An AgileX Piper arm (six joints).
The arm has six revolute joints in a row. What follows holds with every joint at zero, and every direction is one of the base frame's. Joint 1 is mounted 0.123 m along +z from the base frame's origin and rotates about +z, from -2.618 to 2.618 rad. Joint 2 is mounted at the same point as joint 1 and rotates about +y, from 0 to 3.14 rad. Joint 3 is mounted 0.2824 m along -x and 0.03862 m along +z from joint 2 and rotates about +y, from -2.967 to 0 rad. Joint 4 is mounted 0.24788 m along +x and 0.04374 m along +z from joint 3 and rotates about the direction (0.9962, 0, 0.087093), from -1.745 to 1.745 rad. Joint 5 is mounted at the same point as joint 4 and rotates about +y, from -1.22 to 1.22 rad. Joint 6 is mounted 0.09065 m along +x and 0.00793 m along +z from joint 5 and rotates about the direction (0.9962, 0, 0.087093), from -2.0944 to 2.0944 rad. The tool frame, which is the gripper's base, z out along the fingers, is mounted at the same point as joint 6; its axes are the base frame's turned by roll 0, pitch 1.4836 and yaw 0 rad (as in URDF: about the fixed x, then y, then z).
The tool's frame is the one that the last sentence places.
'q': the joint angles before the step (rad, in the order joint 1, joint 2, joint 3, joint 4, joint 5, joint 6). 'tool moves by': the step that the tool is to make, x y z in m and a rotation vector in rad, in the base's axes. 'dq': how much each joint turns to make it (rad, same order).
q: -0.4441, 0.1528, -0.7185, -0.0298, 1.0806, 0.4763
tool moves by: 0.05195, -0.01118, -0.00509, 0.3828, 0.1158, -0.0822
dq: -0.1832, 0.2508, -0.0063, 0.2536, 0.0469, 0.0629
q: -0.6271, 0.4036, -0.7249, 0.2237, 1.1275, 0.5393
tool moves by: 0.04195, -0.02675, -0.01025, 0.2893, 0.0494, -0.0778
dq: -0.1330, 0.2305, 0.0000, 0.1975, -0.0075, 0.0010
